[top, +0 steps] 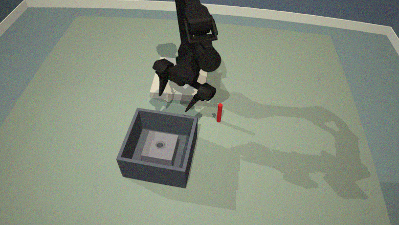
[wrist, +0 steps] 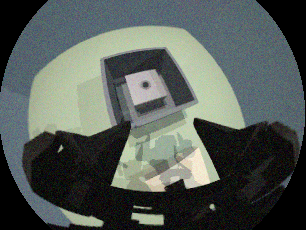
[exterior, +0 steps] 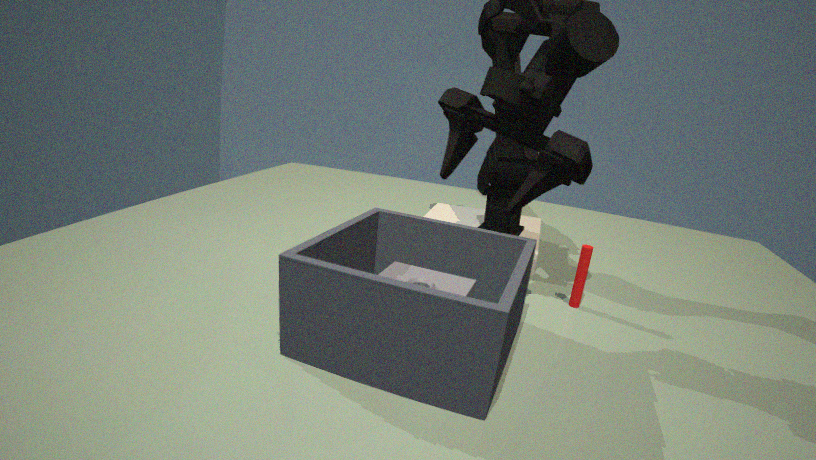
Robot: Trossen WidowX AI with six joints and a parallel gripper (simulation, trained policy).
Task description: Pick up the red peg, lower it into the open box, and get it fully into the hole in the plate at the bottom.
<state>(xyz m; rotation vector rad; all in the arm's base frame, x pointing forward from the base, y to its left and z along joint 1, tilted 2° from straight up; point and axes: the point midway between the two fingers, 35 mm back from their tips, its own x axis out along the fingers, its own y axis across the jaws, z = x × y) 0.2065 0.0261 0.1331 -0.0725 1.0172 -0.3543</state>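
The red peg is 13 cm to the left of my gripper tip, 9 cm below it and 8 cm behind it. Also, from my gripper tip: plate: 10 cm ahead, 9 cm below, 1 cm to the right; grey box: 11 cm below, 10 cm ahead, 1 cm to the right.
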